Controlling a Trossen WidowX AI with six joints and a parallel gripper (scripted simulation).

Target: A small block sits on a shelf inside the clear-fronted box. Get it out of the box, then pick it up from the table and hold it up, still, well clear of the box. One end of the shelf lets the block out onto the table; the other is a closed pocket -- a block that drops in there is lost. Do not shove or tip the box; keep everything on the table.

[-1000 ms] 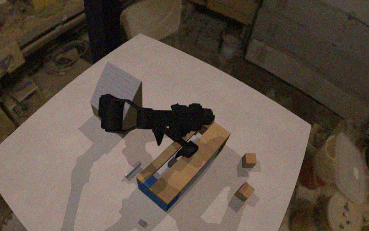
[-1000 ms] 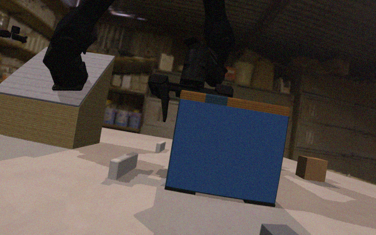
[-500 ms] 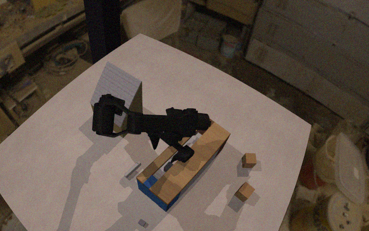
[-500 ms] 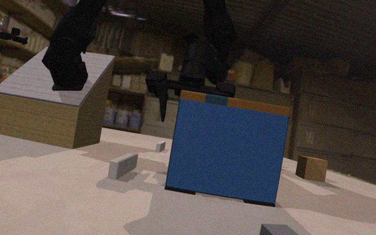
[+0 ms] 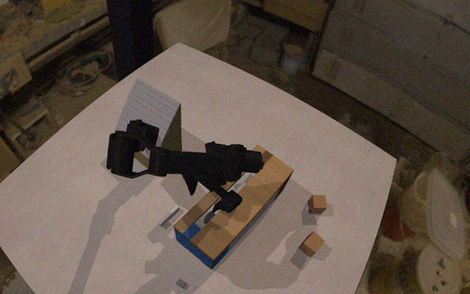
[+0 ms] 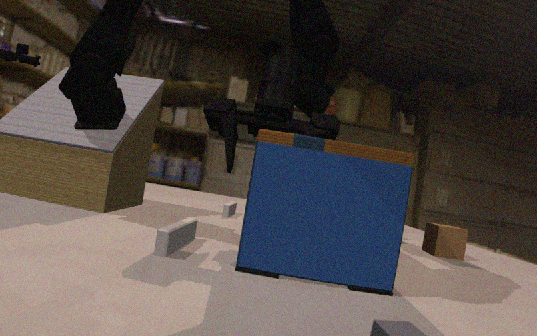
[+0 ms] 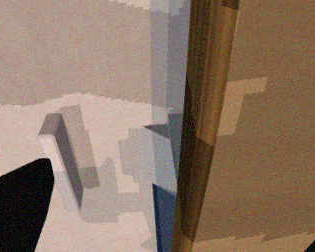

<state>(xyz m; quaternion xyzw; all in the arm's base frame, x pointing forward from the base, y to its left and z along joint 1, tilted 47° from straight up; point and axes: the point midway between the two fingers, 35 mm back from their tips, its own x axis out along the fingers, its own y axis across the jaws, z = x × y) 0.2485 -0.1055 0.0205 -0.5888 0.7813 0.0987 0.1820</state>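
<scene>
Right now the grey block is 5 cm ahead of my gripper tip and 3 cm to the right of it. The rest, counted from my gripper tip: box (5 cm ahead, 6 cm to the left, 2 cm below).
</scene>
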